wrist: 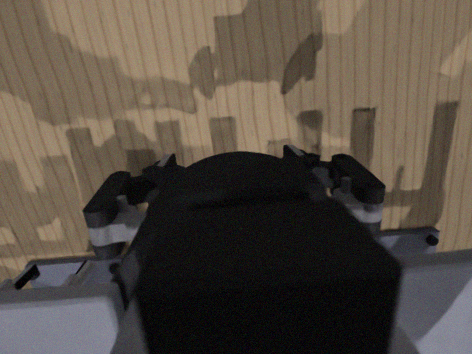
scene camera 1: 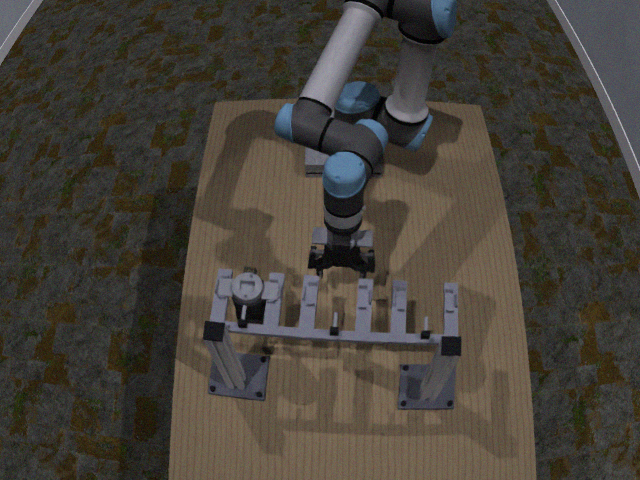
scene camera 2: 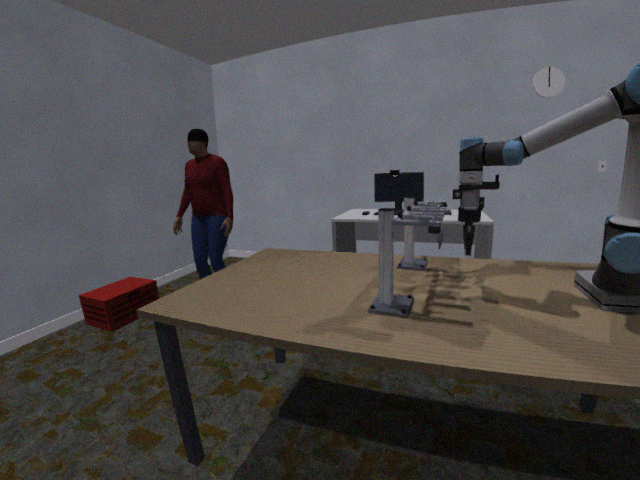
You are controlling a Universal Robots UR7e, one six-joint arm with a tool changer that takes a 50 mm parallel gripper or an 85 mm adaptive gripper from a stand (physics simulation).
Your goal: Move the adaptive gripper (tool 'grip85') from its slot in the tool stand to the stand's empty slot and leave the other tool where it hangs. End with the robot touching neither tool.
Note:
In view: an adaptive gripper (scene camera 1: 354,260) and a tool stand (scene camera 2: 415,213).
The adaptive gripper also shows in the wrist view (wrist: 104,310) and in scene camera 2 (scene camera 2: 469,213). The tool stand also shows in the wrist view (wrist: 51,273).

